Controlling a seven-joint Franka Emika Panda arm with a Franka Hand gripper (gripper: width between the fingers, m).
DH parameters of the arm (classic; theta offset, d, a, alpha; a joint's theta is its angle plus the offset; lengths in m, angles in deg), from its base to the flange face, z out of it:
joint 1: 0 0.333 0 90
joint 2: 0 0 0 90
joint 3: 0 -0.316 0.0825 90
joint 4: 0 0 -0.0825 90
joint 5: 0 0.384 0 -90
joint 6: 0 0 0.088 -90
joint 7: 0 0.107 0 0
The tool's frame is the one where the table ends.
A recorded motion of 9 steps. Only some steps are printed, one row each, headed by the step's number.
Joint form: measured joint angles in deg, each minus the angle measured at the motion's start. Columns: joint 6, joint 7, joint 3, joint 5, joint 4, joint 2, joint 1.
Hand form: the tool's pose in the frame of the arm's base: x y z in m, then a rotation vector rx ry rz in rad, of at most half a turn. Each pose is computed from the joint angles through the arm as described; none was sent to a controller.
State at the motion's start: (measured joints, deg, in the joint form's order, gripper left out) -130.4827 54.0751 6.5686 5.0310 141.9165 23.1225 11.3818
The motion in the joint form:
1: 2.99 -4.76 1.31 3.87 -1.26 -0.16 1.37
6: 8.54 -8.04 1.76 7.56 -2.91 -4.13 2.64
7: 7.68 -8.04 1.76 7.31 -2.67 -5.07 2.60
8: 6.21 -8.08 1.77 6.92 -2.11 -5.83 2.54
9: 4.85 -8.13 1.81 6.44 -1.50 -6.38 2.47
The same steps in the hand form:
1: 0.4347 0.0399 0.4592 -2.6404 1.2011 -0.0900
6: 0.4383 0.0521 0.4339 -2.6795 1.1503 0.1152
7: 0.4405 0.0516 0.4260 -2.6868 1.1571 0.1171
8: 0.4421 0.0505 0.4178 -2.6935 1.1627 0.1067
9: 0.4428 0.0490 0.4107 -2.7007 1.1665 0.0948

